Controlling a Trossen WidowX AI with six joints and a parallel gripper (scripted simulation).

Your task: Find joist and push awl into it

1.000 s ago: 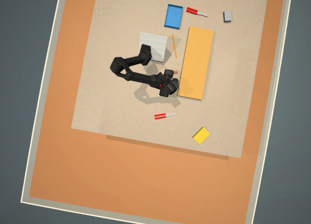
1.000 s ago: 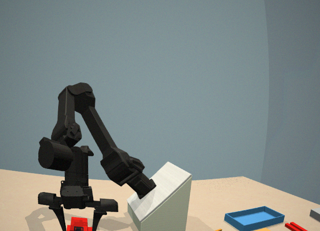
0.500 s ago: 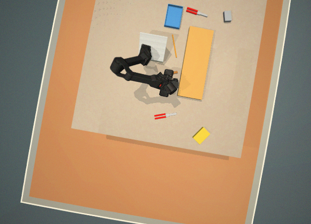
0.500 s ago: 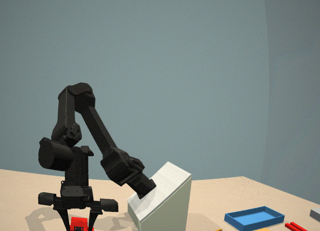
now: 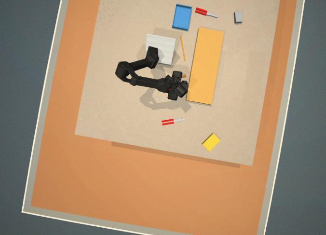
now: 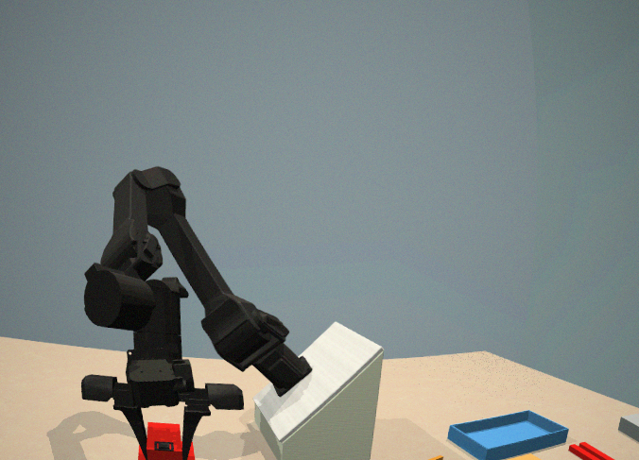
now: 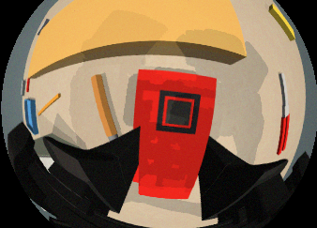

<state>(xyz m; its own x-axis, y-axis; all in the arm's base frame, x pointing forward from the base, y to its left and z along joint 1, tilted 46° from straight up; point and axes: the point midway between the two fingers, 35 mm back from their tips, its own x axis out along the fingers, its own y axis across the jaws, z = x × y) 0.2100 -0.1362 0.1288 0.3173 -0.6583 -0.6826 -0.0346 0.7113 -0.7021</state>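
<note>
Now: the awl 2 cm behind my gripper tip, 8 cm to the left of it and 3 cm below it. From my gripper tip the other things lie so: red stud finder 1 cm ahead, 2 cm above; thin orange stick 2 cm behind, 29 cm to the left, 4 cm below; yellow block 33 cm ahead, 31 cm to the right, 2 cm below.
</note>
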